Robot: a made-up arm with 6 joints. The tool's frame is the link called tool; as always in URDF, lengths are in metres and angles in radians.
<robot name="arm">
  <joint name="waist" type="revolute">
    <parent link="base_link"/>
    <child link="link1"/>
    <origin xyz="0 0 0.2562"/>
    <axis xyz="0 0 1"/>
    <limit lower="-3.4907" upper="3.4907"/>
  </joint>
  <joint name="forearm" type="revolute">
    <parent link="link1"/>
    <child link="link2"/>
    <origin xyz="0 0 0"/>
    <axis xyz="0 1 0"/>
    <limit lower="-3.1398" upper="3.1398"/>
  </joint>
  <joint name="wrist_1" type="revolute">
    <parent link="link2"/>
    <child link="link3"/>
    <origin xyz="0 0 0.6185"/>
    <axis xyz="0 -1 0"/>
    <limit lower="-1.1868" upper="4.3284"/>
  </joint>
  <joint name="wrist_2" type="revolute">
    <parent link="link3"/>
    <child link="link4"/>
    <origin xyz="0 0 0"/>
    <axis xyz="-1 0 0"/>
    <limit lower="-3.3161" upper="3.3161"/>
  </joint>
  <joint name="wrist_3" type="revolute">
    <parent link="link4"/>
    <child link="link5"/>
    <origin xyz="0.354 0 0"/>
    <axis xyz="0 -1 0"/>
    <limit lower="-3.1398" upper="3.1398"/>
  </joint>
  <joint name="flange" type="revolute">
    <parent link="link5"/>
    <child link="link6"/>
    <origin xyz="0 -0.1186 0"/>
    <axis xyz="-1 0 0"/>
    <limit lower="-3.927" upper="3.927"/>
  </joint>
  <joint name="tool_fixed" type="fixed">
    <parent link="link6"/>
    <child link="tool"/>
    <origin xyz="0 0 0"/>
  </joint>
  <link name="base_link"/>
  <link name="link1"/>
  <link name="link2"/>
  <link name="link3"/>
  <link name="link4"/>
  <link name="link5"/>
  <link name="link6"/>
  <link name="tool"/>
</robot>
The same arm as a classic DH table. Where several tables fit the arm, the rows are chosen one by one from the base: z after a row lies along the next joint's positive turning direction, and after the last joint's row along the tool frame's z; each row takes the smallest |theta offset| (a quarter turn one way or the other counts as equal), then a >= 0, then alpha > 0; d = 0 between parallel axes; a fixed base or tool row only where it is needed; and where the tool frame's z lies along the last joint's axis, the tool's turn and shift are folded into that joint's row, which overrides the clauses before.
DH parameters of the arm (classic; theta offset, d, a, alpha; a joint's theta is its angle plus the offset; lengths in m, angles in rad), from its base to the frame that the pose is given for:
waist: 0 0.2562 0 -1.5708
forearm: -1.5708 0 0.6185 3.1416
wrist_1: 0 0 0 -1.5708
wrist_2: 0 -0.354 0 1.5708
wrist_3: 0 0.1186 0 -1.5708
flange: 1.5708 0 0 1.5708
tool (fixed): -1.5708 0 0 0
Joint limits (rad, base to tool): -3.4907..3.4907 -3.1398..3.1398 -1.1868..4.3284 -3.3161..3.3161 -3.1398..3.1398 -3.927..3.927

